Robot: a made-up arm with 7 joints.
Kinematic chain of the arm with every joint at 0, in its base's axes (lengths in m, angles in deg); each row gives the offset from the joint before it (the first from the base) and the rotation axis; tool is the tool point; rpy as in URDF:
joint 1: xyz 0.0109 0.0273 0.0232 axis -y
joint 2: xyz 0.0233 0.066 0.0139 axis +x
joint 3: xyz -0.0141 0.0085 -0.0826 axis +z
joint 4: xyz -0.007 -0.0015 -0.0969 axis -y
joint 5: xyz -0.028 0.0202 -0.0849 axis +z
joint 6: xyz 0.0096 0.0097 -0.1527 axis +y
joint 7: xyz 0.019 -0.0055 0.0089 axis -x
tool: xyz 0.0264 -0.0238 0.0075 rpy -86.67 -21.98 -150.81
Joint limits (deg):
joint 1: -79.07..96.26
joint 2: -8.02..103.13
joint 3: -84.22..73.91
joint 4: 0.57..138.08
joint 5: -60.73..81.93
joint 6: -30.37..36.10
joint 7: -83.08..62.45
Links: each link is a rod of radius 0.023 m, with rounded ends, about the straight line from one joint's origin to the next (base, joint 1, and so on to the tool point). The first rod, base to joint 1, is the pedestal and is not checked.
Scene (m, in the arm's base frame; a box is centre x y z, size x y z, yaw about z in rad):
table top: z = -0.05
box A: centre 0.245 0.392 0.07 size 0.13 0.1 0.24 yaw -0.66
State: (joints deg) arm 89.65 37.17 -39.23 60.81 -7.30 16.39 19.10
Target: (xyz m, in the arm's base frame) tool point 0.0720 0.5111 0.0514
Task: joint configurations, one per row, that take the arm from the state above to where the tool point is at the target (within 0.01 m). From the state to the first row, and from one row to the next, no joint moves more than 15 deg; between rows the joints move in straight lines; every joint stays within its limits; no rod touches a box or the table.
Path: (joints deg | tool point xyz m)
1: 92.51 50.22 -34.00 62.44 -9.80 15.91 6.17 | 0.2476 0.2206 0.2123
2: 95.37 63.28 -28.78 64.06 -12.30 15.43 -6.76 | 0.1917 0.2792 0.2331
3: 95.67 76.56 -26.70 58.34 -14.76 22.32 -10.41 | 0.1423 0.3516 0.2284
4: 95.96 89.85 -24.63 52.61 -17.22 29.21 -14.05 | 0.0697 0.4107 0.2169
5: 96.26 103.13 -22.56 46.88 -19.67 36.10 -17.70 | -0.0217 0.4482 0.1984
6: 92.32 96.88 -28.95 33.38 -17.75 35.95 -8.57 | 0.0231 0.4820 0.1533
7: 88.38 90.64 -35.35 19.88 -15.83 35.80 0.55 | 0.0553 0.5021 0.1020
8: 84.43 84.39 -41.75 6.38 -13.91 35.65 9.67 | 0.0720 0.5111 0.0514

